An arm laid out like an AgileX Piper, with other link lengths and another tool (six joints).
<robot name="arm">
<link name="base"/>
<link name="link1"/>
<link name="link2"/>
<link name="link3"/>
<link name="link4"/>
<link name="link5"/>
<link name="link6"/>
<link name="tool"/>
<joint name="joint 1" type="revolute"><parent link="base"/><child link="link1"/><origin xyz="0 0 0.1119" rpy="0 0 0"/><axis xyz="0 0 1"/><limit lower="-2.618" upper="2.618"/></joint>
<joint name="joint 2" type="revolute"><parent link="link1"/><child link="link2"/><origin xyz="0 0 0" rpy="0 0 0"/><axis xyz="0 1 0"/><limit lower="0" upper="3.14"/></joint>
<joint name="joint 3" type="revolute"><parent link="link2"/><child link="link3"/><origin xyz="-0.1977 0 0.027" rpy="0 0 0"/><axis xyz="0 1 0"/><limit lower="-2.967" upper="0"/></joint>
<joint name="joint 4" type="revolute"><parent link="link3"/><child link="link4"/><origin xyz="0.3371 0 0.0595" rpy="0 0 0"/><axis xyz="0.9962 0 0.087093"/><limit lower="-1.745" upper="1.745"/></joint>
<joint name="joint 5" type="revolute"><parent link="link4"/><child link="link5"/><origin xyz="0 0 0" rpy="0 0 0"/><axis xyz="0 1 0"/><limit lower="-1.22" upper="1.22"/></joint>
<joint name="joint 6" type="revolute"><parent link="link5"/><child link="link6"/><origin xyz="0.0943 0 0.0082" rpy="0 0 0"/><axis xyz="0.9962 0 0.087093"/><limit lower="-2.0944" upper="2.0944"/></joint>
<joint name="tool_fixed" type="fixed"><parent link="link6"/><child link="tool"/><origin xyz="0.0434 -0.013 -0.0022" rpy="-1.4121 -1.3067 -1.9"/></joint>
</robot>
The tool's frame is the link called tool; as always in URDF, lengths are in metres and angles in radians.
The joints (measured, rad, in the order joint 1, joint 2, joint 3, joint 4, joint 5, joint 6), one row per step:
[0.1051 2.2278 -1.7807 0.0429 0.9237 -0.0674]
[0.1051 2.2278 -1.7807 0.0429 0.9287 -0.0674]
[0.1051 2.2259 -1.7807 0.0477 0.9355 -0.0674]
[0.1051 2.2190 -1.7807 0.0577 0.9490 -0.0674]
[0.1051 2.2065 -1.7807 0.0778 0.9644 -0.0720]
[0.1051 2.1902 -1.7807 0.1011 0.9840 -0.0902]
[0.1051 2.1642 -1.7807 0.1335 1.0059 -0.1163]
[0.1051 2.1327 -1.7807 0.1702 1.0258 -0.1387]
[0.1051 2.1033 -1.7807 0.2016 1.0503 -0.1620]
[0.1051 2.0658 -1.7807 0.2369 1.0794 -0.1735]
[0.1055 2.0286 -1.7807 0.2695 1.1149 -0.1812]
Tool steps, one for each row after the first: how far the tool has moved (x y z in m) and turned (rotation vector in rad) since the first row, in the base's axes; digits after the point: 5 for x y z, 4 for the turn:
[-0.00067 -0.00005 -0.00017 -0.0004 0.0050 0.0002]
[-0.00148 0.00044 0.00053 0.0036 0.0103 -0.0012]
[-0.00286 0.00150 0.00350 0.0125 0.0179 -0.0040]
[-0.00415 0.00376 0.00921 0.0302 0.0224 -0.0052]
[-0.00566 0.00638 0.01676 0.0475 0.0263 0.0065]
[-0.00701 0.01015 0.02917 0.0726 0.0225 0.0246]
[-0.00825 0.01454 0.04449 0.1036 0.0112 0.0394]
[-0.01054 0.01830 0.05865 0.1292 0.0053 0.0585]
[-0.01394 0.02263 0.07674 0.1624 -0.0029 0.0685]
[-0.01890 0.02685 0.09440 0.1941 -0.0044 0.0791]

